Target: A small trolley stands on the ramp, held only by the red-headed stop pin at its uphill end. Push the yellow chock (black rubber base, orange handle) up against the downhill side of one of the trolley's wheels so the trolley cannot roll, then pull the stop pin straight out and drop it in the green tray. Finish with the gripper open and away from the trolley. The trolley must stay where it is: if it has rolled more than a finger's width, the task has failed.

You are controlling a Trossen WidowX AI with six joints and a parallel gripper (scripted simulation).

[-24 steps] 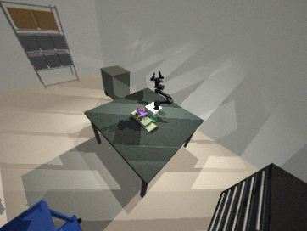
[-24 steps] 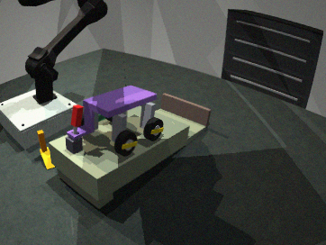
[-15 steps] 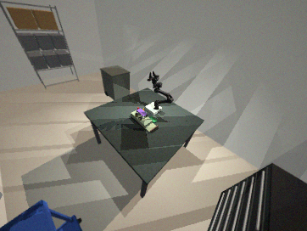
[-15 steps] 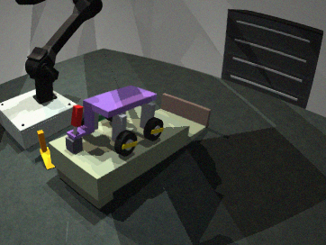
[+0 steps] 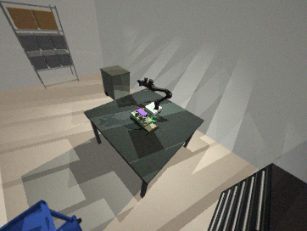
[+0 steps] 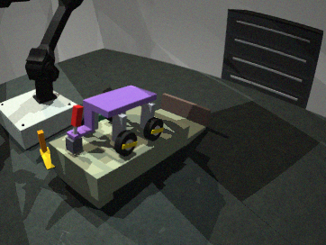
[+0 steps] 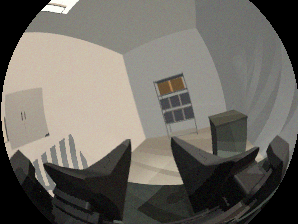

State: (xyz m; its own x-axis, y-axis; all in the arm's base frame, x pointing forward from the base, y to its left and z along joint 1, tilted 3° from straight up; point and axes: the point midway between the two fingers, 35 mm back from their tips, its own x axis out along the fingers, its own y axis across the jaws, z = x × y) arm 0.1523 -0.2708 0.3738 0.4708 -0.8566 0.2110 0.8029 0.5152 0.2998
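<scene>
Now: the yellow chock 42 cm below my gripper tip, 19 cm to the left of it and 2 cm ahead of it. Also, from my gripper tip: trolley (33 cm below, 32 cm to the left, 14 cm ahead); then red-headed stop pin (32 cm below, 23 cm to the left, 13 cm ahead); then ramp (40 cm below, 33 cm to the left, 14 cm ahead).
</scene>
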